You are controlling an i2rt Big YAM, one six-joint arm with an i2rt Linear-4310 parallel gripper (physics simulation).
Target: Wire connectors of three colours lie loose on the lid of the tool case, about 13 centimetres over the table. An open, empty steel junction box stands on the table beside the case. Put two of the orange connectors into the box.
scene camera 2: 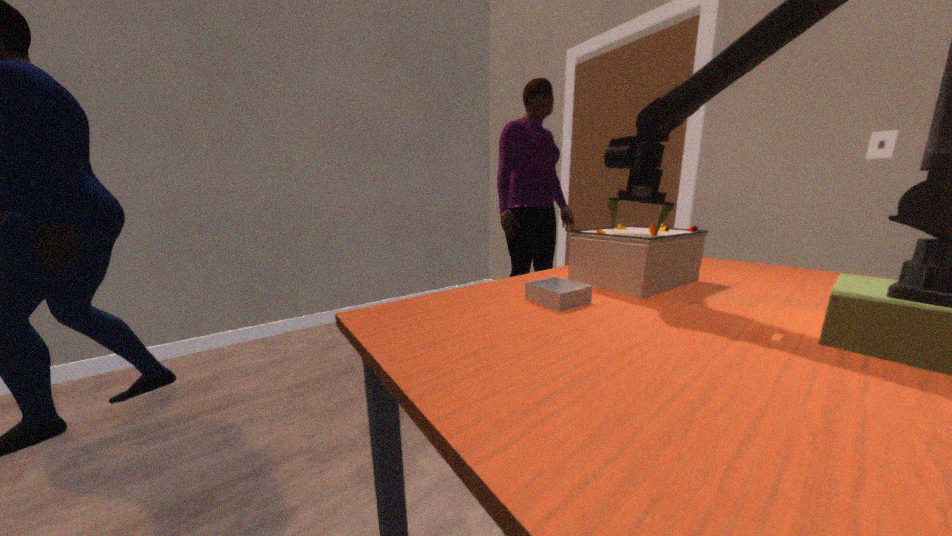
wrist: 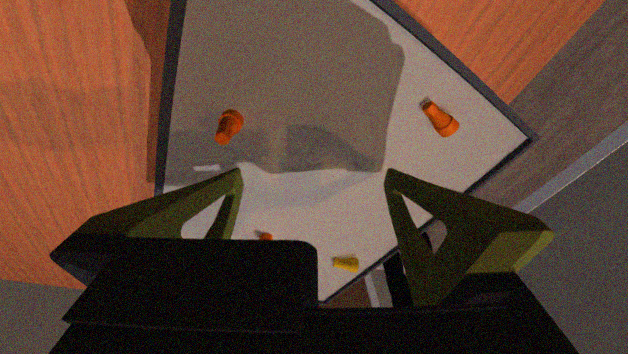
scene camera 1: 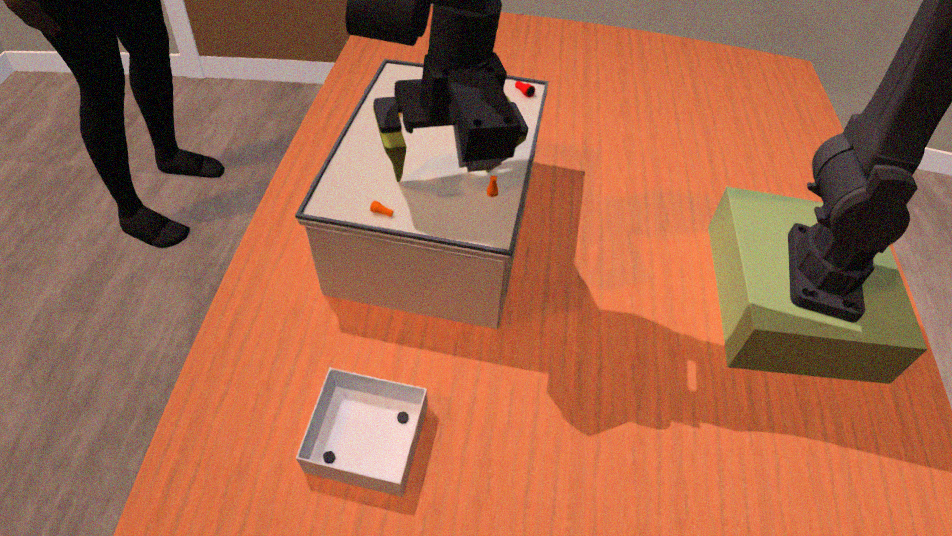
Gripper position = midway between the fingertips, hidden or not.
I see my gripper (scene camera 1: 442, 172), a steel junction box (scene camera 1: 363, 431) and a tool case (scene camera 1: 447, 251).
My gripper is seen too in scene camera 2 (scene camera 2: 633, 232) and in the wrist view (wrist: 313, 176). The tool case is seen too in scene camera 2 (scene camera 2: 631, 262) and in the wrist view (wrist: 329, 102).
